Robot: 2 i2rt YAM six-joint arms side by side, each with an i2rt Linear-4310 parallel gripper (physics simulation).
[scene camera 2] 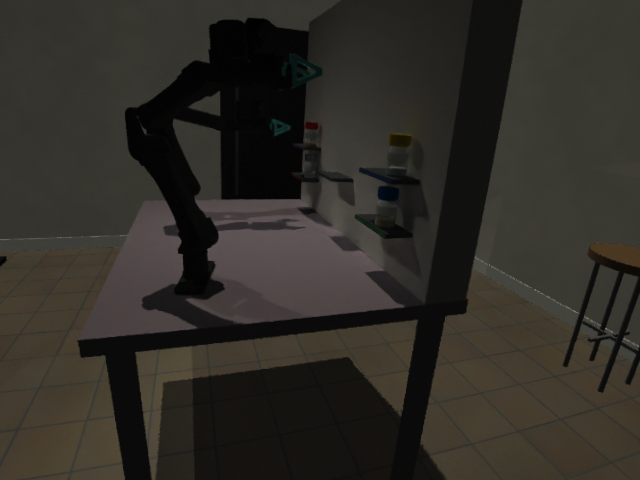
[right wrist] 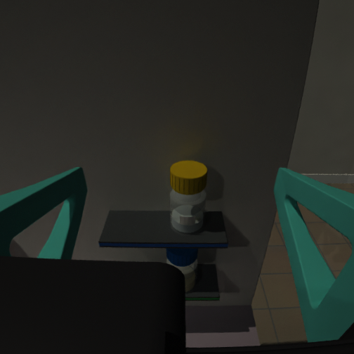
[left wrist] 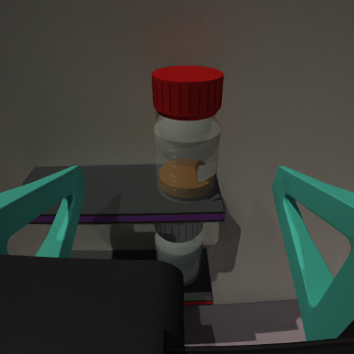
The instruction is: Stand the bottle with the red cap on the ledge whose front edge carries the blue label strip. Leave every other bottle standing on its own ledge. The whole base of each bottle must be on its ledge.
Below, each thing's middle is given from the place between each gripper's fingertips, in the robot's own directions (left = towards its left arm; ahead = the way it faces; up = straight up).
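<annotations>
My left hand is 100 mm short of the red-capped bottle (left wrist: 186, 133), 10 mm to the left of it and 30 mm above it. The purple-strip ledge (left wrist: 116, 188) is 100 mm ahead of my left hand, 60 mm to the left of it and 90 mm below it. I find the red-strip ledge (left wrist: 199, 290) 100 mm ahead of my left hand, 60 mm to the left of it and 230 mm below it, while the grey-capped bottle (left wrist: 180, 244) is 110 mm ahead of my left hand, 10 mm to the right of it and 170 mm below it.
The yellow-capped bottle (right wrist: 187, 198) is 230 mm ahead of my right hand, 20 mm to the right of it and 180 mm below it. The green-strip ledge (right wrist: 206, 285) is 230 mm ahead of my right hand, 20 mm to the left of it and 370 mm below it. Counted from my right hand, the red-capped bottle is 260 mm ahead, 750 mm to the left and 180 mm below. The grey-capped bottle is 260 mm ahead of my right hand, 750 mm to the left of it and 320 mm below it.
</annotations>
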